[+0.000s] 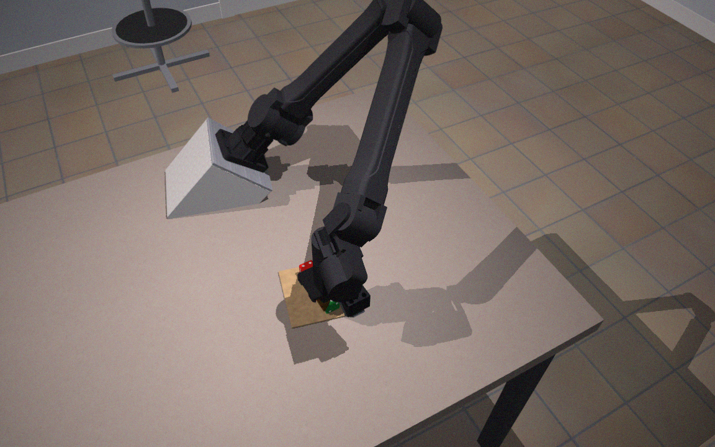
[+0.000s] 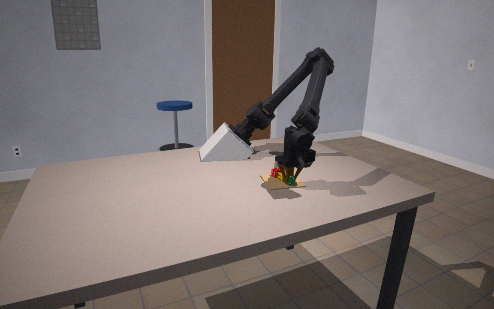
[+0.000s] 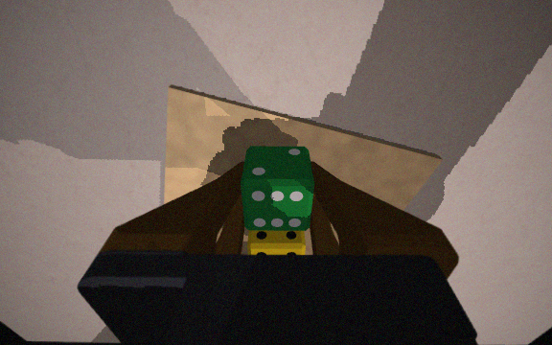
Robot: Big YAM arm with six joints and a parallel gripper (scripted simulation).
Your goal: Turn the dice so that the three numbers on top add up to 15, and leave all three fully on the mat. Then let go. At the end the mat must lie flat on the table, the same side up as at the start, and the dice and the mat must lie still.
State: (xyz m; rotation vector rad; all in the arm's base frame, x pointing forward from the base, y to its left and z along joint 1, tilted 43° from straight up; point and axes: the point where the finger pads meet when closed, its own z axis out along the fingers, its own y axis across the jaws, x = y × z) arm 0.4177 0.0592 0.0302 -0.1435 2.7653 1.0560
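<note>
My gripper is now right at the green die. Also, from my hand: yellow die (40 mm behind, 10 mm to the right); tan mat (50 mm behind, 10 mm to the right, 20 mm below); red die (90 mm behind, 10 mm to the right).
</note>
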